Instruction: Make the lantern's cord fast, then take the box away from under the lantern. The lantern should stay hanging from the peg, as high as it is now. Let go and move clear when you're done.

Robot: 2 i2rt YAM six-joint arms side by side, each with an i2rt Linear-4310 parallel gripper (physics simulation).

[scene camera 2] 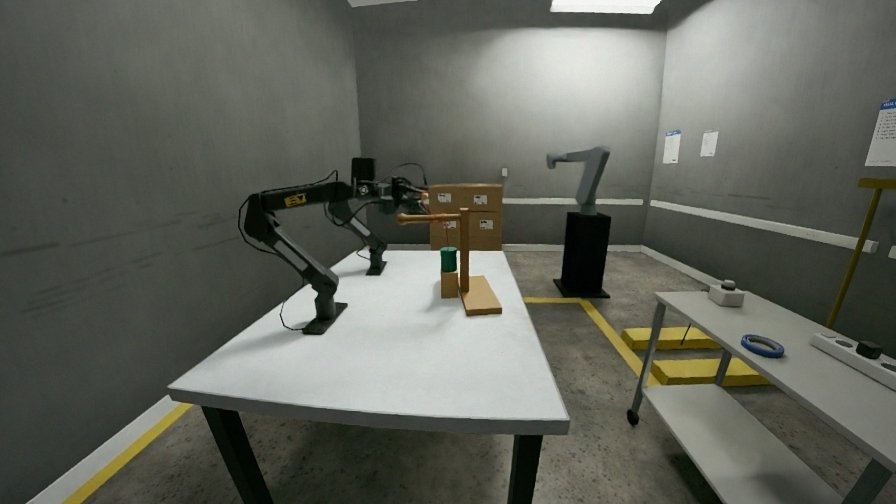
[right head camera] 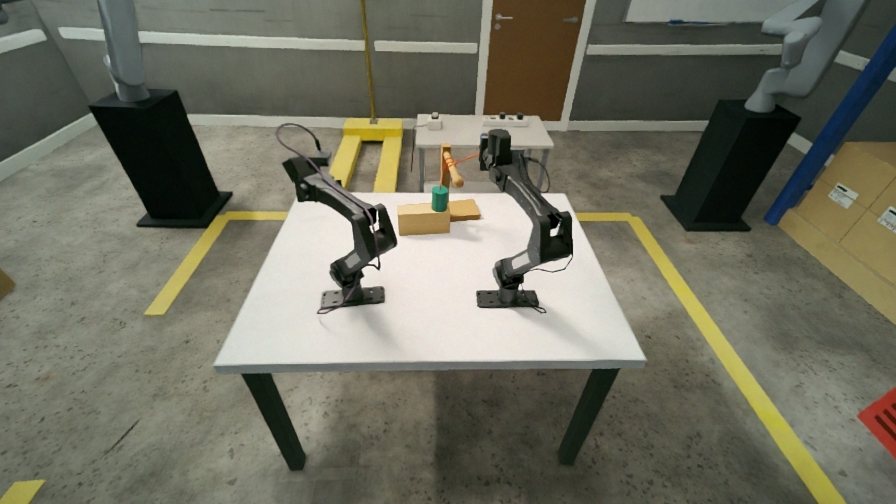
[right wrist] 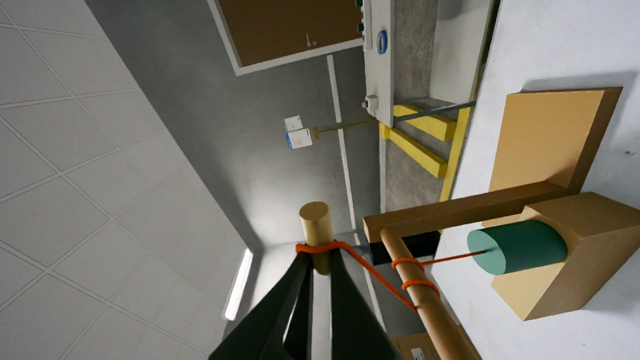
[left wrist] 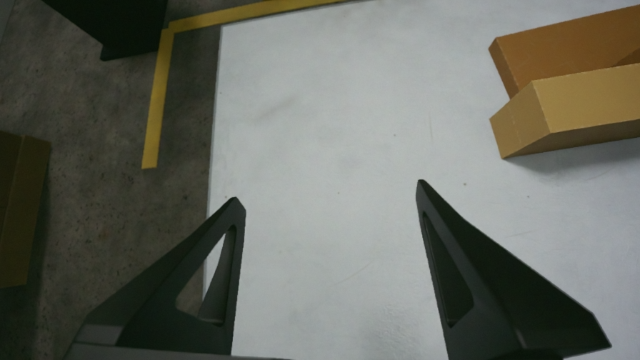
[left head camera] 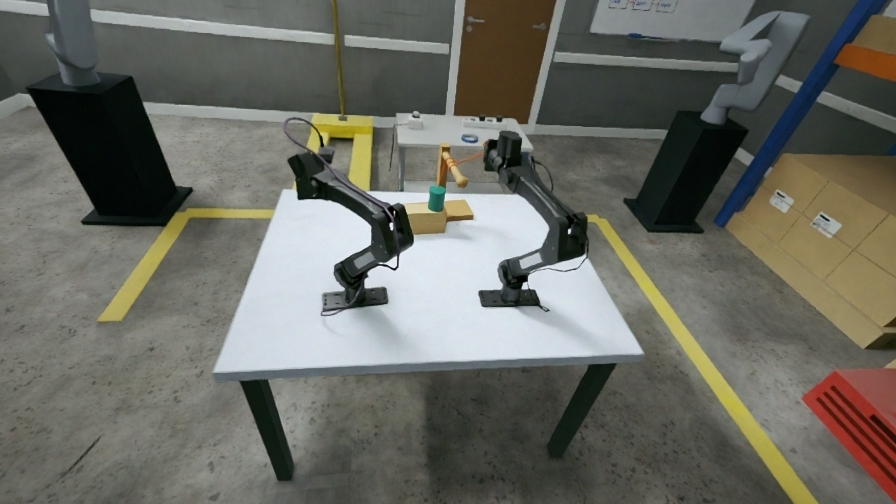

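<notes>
The green lantern [left head camera: 436,198] [right head camera: 439,198] [scene camera 2: 448,259] [right wrist: 530,245] is upright on the tan box [left head camera: 426,220] [right head camera: 423,220] [scene camera 2: 449,285] [left wrist: 590,100] [right wrist: 600,270], under the peg [left head camera: 460,179] [right head camera: 456,178] [scene camera 2: 413,218] [right wrist: 435,320]. The orange cord [right wrist: 374,272] rises from its top, shows loops around the peg, and runs to my right gripper [right wrist: 322,246]. That gripper is shut on the cord's wooden handle [right wrist: 316,220], beyond the peg's right side in the head views. My left gripper [left wrist: 323,195] is open and empty, over the table left of the box.
The peg's upright post [scene camera 2: 464,250] stands on a flat wooden base [left head camera: 460,210] [scene camera 2: 482,300] [left wrist: 565,50] [right wrist: 550,135] behind the box. All stand on the white table [left head camera: 432,338] [scene camera 2: 375,369]. A side table [scene camera 2: 701,401] with blue tape [scene camera 2: 762,346] stands beyond the back edge.
</notes>
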